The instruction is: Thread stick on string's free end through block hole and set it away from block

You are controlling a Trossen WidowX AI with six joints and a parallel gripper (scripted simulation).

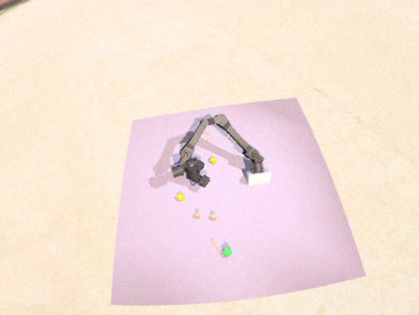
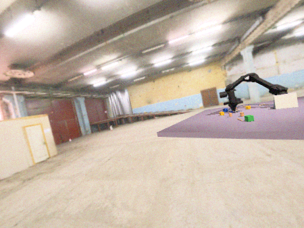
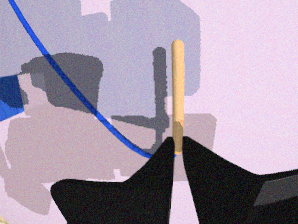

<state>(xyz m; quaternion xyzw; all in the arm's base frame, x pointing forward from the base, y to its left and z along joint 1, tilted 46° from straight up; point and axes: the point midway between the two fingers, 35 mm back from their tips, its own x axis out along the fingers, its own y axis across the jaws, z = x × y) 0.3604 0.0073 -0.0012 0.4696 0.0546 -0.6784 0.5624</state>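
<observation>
Now: the yellow cube 10 cm behind my gripper tip and 15 cm to the right of it. The rest, counted from my gripper tip: thin wooden stick 1 cm behind, 1 cm to the right; then blue cube 11 cm ahead, 13 cm to the right; then round wooden button 4 cm ahead, 25 cm to the right, 1 cm below.
</observation>
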